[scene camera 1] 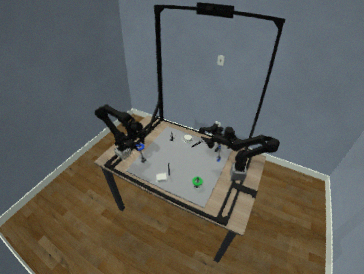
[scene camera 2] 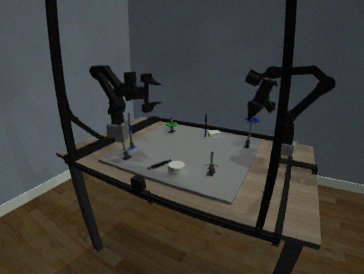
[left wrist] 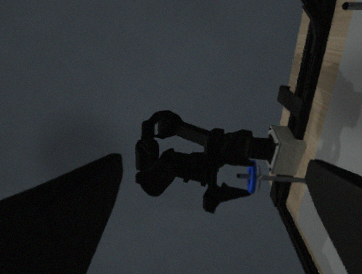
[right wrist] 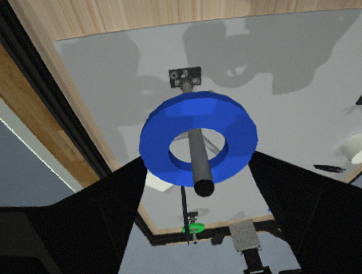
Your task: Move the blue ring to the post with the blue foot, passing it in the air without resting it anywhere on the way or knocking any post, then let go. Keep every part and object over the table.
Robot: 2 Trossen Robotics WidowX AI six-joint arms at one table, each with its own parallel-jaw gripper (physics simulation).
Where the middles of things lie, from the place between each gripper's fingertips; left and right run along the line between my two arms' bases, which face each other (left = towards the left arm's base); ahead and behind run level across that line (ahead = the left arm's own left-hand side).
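My left hand is 13 cm above the blue ring (right wrist: pixel 204 109), and it's also 12 cm short of the ring and 43 cm to the left of it.
As for my right hand, that one is 10 mm to the left of the blue ring.
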